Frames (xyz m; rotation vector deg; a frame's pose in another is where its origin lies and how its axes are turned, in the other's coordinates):
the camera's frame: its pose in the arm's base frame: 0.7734 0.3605 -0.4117 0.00 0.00 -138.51
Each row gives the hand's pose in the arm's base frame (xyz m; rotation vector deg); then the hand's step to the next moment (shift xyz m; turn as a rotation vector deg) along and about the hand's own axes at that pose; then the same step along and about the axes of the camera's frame.
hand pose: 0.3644 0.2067 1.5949 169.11 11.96 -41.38
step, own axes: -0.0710 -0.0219 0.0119 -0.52 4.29 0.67
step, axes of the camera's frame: 0.0451 -0.0564 0.0212 2.97 3.21 -0.09
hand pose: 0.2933 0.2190 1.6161 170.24 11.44 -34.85
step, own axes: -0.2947 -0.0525 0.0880 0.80 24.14 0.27
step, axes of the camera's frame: 0.2264 -0.2122 0.0326 12.58 20.58 1.21
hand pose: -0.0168 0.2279 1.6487 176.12 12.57 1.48
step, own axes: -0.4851 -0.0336 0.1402 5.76 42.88 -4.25
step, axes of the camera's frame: 0.3902 -0.2863 -0.1480 18.62 38.67 6.92
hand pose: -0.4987 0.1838 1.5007 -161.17 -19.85 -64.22
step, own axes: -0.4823 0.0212 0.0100 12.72 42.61 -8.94
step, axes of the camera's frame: 0.3140 -0.1399 -0.3391 16.88 39.29 15.11
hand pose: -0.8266 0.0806 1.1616 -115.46 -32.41 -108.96
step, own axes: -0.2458 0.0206 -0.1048 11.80 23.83 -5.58
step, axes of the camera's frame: 0.1253 0.0039 -0.2369 9.65 21.72 13.16
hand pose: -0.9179 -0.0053 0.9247 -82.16 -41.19 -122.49
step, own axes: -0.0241 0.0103 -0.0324 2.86 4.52 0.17
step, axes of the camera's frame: 0.0233 0.0151 -0.0311 0.86 3.98 3.47
